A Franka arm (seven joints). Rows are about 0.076 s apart.
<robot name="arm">
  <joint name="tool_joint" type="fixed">
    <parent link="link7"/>
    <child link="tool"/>
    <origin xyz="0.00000 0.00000 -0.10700" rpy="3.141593 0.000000 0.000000"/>
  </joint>
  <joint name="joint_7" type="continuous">
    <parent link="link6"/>
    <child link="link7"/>
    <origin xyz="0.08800 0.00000 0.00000" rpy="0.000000 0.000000 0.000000"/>
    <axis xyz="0 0 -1"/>
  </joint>
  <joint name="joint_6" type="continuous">
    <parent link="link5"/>
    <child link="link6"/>
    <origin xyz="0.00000 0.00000 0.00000" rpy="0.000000 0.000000 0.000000"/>
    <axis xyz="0 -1 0"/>
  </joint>
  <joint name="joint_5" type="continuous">
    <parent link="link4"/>
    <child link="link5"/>
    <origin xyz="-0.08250 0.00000 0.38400" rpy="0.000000 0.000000 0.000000"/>
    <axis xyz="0 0 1"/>
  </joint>
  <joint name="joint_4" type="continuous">
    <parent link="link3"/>
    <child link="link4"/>
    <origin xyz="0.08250 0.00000 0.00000" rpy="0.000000 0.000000 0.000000"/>
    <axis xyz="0 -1 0"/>
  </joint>
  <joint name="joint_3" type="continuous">
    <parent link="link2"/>
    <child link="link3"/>
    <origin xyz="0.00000 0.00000 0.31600" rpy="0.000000 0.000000 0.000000"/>
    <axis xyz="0 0 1"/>
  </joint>
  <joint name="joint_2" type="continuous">
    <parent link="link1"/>
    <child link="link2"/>
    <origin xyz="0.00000 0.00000 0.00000" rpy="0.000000 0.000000 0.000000"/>
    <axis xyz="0 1 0"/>
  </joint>
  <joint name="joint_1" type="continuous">
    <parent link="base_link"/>
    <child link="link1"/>
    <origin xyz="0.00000 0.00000 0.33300" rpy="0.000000 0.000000 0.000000"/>
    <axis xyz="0 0 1"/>
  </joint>
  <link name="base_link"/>
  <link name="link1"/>
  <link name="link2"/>
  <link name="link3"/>
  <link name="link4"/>
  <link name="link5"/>
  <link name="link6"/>
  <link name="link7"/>
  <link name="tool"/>
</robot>
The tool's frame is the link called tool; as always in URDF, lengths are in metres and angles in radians. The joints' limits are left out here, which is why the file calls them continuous.
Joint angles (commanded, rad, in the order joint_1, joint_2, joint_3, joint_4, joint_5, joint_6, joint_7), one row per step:
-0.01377, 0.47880, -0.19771, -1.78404, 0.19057, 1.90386, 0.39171
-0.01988, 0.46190, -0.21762, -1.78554, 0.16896, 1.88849, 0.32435
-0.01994, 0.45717, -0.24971, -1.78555, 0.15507, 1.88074, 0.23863
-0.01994, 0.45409, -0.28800, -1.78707, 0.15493, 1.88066, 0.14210
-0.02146, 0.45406, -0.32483, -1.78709, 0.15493, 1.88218, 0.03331
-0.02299, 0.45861, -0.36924, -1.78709, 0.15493, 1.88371, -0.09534
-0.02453, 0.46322, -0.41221, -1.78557, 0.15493, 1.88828, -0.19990
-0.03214, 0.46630, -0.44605, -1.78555, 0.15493, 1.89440, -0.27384
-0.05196, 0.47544, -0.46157, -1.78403, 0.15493, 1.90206, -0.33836
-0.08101, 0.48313, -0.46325, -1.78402, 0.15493, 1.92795, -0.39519
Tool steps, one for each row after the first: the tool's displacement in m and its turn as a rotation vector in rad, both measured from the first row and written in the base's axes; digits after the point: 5 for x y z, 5 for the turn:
-0.00460, -0.01573, 0.00977, 0.00039, -0.00599, 0.05344
-0.00949, -0.03433, 0.01394, 0.00501, -0.01118, 0.11393
-0.01508, -0.05547, 0.01754, 0.01811, -0.02478, 0.17035
-0.02094, -0.07657, 0.02023, 0.03441, -0.03941, 0.23842
-0.02914, -0.10147, 0.02126, 0.05366, -0.05105, 0.31861
-0.03723, -0.12546, 0.02341, 0.06323, -0.06227, 0.37823
-0.04593, -0.14773, 0.02545, 0.06639, -0.07090, 0.41119
-0.05394, -0.16721, 0.02300, 0.07406, -0.07596, 0.43971
-0.06013, -0.18562, 0.02023, 0.07269, -0.09418, 0.46624

